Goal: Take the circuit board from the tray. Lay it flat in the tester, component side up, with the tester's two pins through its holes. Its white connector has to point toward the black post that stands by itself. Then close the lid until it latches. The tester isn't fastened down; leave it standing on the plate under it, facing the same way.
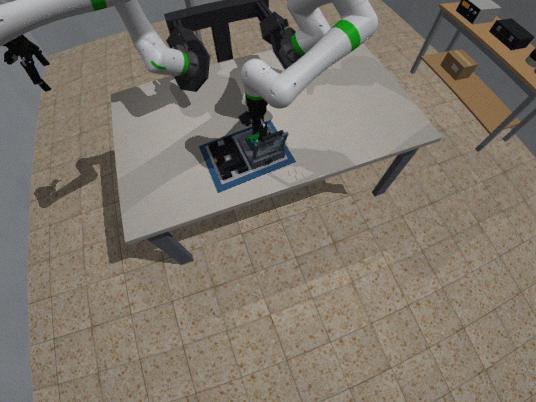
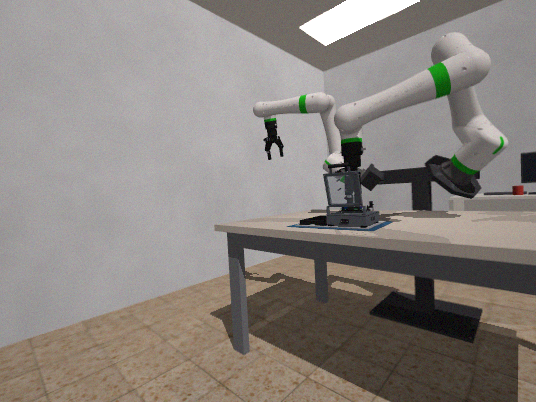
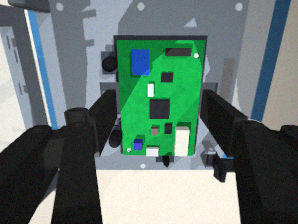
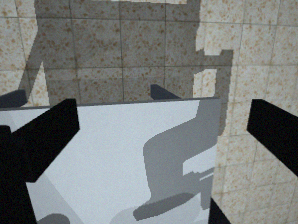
Labels:
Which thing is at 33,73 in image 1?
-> The right gripper.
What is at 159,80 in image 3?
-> A green circuit board.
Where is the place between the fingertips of the right gripper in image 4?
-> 163,114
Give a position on a grey tester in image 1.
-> At 266,159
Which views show the grey tester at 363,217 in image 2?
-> Image 1, image 2 and image 3 only.

